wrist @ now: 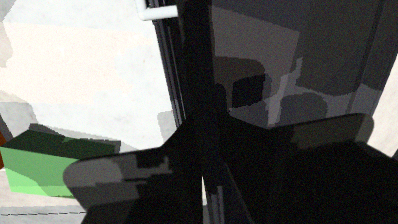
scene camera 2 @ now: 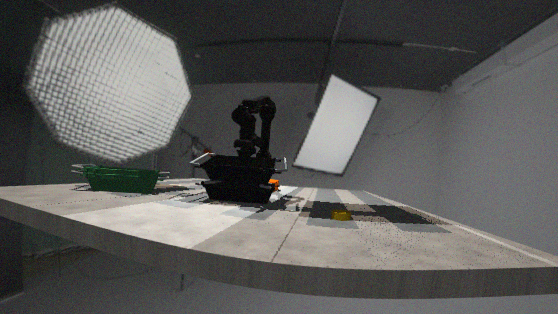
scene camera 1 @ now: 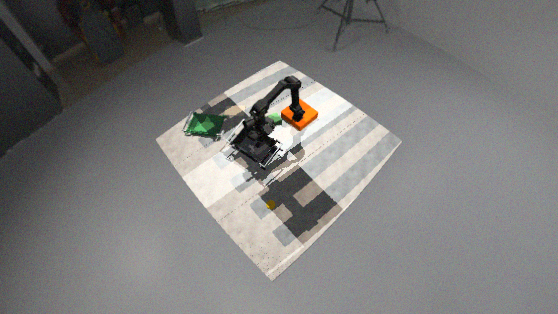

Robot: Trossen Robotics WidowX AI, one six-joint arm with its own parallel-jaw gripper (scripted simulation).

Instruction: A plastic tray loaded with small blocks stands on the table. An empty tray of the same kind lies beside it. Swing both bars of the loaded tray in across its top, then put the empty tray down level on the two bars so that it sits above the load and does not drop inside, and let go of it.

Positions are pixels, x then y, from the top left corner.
Labels:
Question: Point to a black tray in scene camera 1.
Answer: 259, 149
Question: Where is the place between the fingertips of my gripper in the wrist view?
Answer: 203, 117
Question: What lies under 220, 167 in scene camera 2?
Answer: A black tray.

